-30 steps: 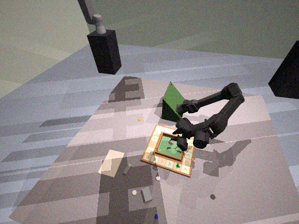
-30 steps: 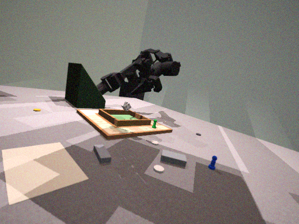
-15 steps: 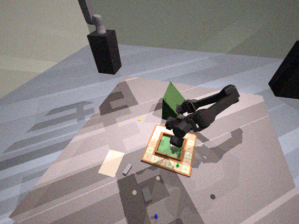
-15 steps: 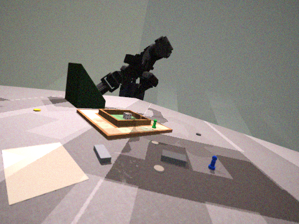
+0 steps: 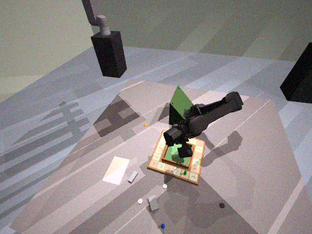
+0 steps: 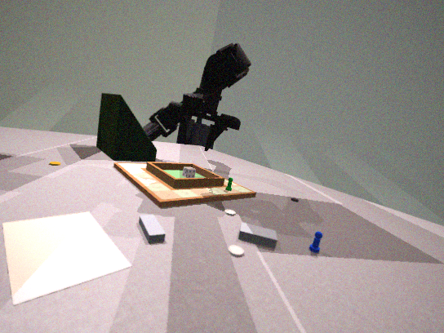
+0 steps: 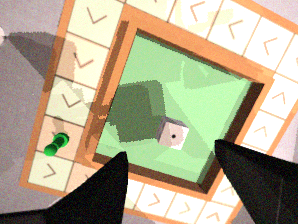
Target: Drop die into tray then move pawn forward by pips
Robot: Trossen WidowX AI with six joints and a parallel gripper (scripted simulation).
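Right now my gripper tip is 100 mm short of the green pawn, 50 mm to the right of it and 70 mm above it. Round my gripper tip: white die (20 mm behind, 10 mm to the left, 70 mm below); dice tray (20 mm behind, 90 mm below); dark disc (200 mm ahead, 240 mm to the left, 100 mm below).
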